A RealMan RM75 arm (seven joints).
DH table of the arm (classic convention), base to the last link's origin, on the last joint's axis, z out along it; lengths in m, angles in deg. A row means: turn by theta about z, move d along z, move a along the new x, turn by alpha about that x. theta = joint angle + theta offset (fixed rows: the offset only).
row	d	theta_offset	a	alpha
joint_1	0.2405	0	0	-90
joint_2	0	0	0	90
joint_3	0.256	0	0	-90
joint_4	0	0	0	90
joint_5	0.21	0	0	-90
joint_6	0	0	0	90
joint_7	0.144	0	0	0
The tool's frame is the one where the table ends.
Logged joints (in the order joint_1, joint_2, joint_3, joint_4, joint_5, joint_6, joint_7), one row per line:
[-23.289 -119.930 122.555 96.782 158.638 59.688 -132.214]
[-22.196 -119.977 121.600 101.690 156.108 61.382 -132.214]
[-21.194 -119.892 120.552 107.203 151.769 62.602 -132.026]
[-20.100 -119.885 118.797 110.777 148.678 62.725 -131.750]
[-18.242 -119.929 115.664 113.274 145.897 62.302 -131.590]
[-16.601 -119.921 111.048 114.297 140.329 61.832 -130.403]
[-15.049 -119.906 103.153 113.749 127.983 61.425 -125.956]
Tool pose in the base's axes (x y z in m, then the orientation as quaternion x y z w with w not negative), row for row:
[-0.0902 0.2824 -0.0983 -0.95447 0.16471 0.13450 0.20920]
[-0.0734 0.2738 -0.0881 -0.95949 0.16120 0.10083 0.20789]
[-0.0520 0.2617 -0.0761 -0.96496 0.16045 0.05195 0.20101]
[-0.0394 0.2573 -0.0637 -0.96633 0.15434 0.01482 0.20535]
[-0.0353 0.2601 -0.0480 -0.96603 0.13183 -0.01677 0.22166]
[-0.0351 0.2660 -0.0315 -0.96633 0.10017 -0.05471 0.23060]
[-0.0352 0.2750 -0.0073 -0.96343 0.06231 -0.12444 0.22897]
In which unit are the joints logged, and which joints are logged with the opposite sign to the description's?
The joints are logged in degrees. Opposite sign: none.
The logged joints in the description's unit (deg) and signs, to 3 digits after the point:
[-23.289 -119.930 122.555 96.782 158.638 59.688 -132.214]
[-22.196 -119.977 121.600 101.690 156.108 61.382 -132.214]
[-21.194 -119.892 120.552 107.203 151.769 62.602 -132.026]
[-20.100 -119.885 118.797 110.777 148.678 62.725 -131.750]
[-18.242 -119.929 115.664 113.274 145.897 62.302 -131.590]
[-16.601 -119.921 111.048 114.297 140.329 61.832 -130.403]
[-15.049 -119.906 103.153 113.749 127.983 61.425 -125.956]

